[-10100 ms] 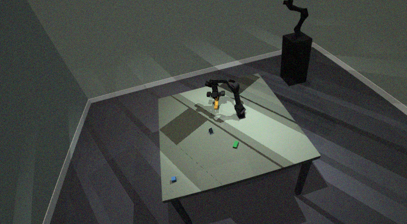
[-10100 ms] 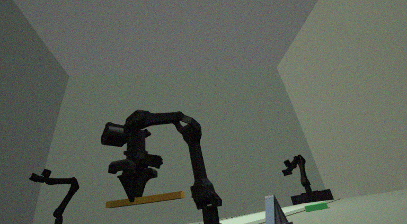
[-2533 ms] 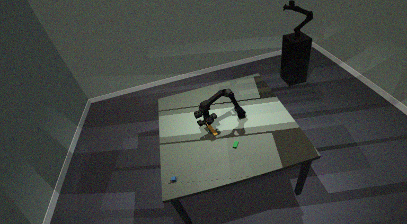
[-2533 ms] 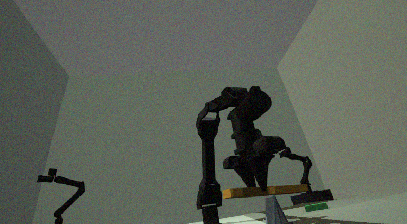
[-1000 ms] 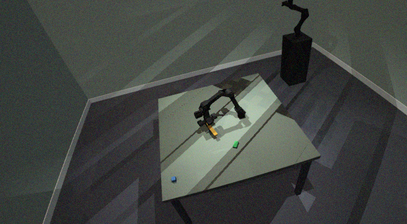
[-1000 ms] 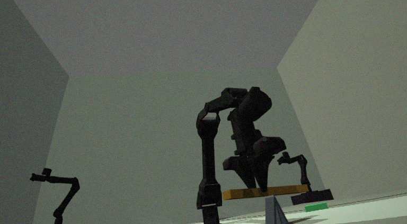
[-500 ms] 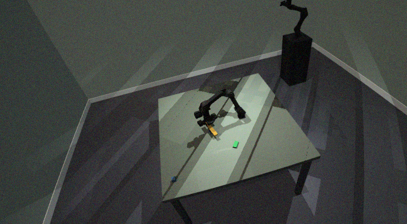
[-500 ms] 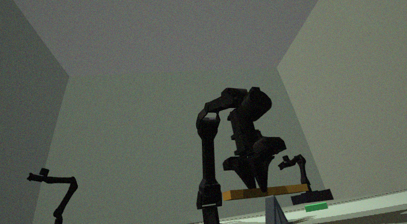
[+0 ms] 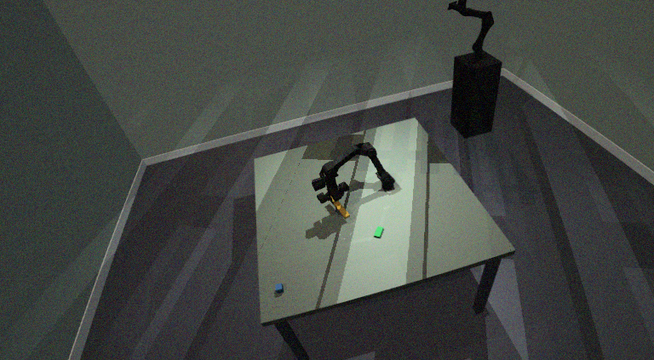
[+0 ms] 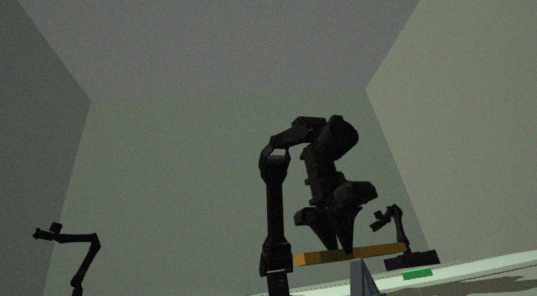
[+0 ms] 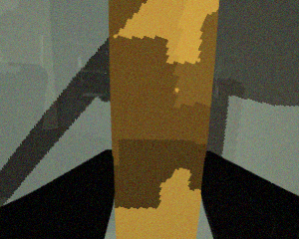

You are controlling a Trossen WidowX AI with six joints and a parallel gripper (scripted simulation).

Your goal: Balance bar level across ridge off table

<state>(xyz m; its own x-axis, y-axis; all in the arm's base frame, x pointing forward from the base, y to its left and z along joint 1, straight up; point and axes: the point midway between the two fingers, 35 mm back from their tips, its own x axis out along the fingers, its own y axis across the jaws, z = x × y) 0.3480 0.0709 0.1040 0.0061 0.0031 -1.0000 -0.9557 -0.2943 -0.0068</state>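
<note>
The bar lies 3 cm to the left of my gripper tip and 1 cm behind it.
</note>
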